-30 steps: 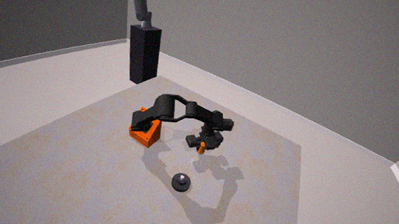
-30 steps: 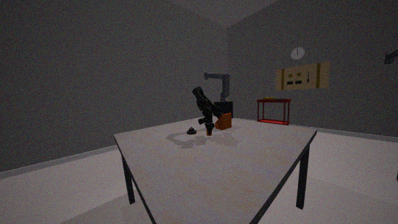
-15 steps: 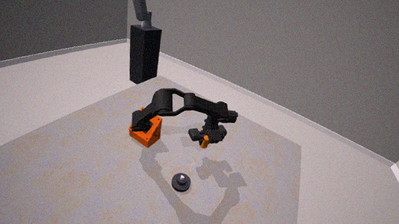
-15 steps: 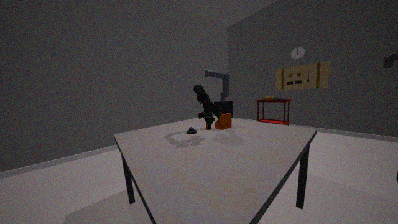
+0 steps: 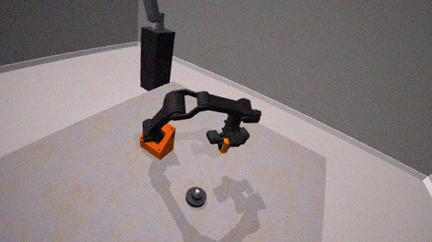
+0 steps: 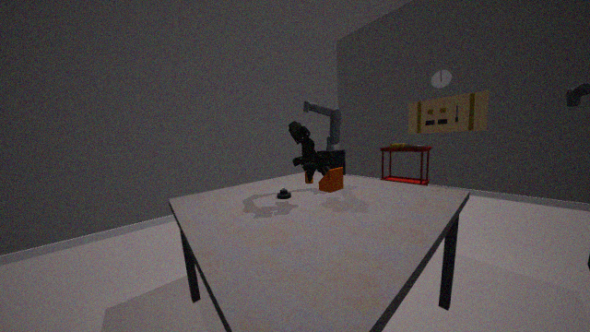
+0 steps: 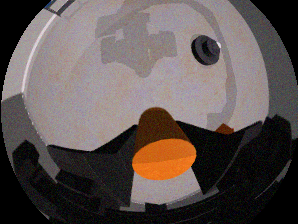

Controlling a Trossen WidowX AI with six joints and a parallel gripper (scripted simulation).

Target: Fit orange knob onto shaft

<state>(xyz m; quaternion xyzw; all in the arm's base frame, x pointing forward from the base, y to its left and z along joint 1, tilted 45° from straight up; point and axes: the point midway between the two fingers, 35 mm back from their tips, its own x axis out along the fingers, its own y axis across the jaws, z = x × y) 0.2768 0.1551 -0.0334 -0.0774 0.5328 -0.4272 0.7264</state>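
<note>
Now: gripper tip 3 cm short of the round dark pedestal, 21 cm to the left of it and 9 cm above it. The rest, counted from my gripper tip: orange knob 3 cm above.
</note>
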